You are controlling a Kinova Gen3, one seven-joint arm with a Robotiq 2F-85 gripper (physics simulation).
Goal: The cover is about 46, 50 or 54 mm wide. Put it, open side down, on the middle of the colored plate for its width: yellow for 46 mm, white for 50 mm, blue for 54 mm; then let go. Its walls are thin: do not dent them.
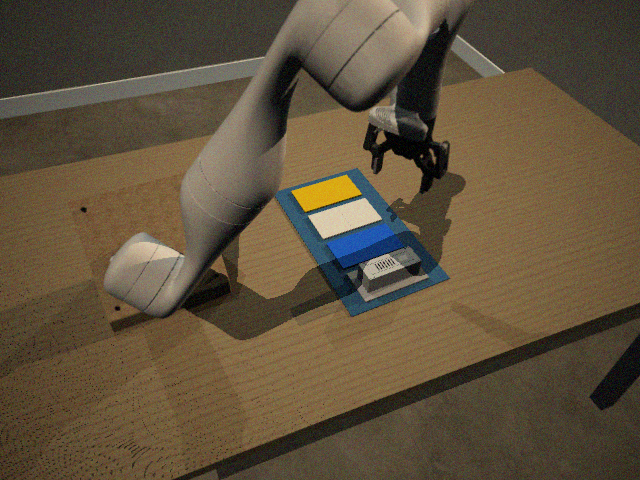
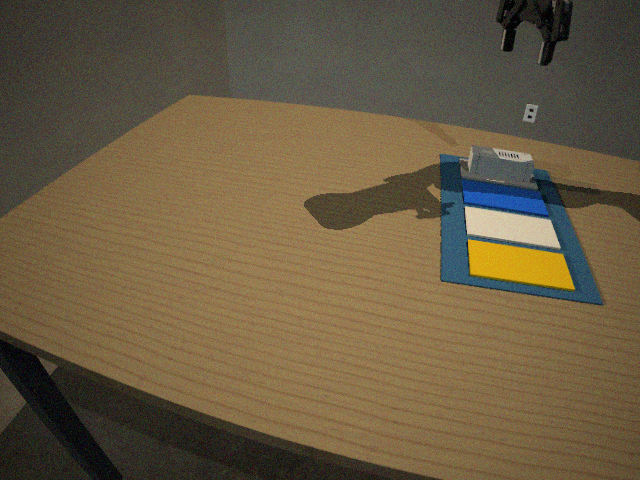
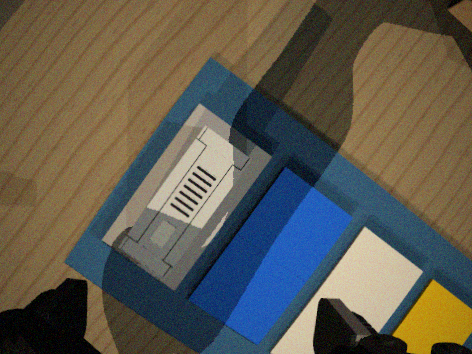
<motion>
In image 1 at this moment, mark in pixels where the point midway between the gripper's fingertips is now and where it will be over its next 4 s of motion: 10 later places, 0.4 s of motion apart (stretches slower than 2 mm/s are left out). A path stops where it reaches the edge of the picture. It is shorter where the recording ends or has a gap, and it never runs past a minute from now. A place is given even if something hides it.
The gripper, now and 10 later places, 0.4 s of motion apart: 399, 181; 400, 186; 402, 190; 397, 224; 393, 237; 389, 254; 384, 259; 380, 262; 382, 266; 378, 272; 378, 273
</motion>
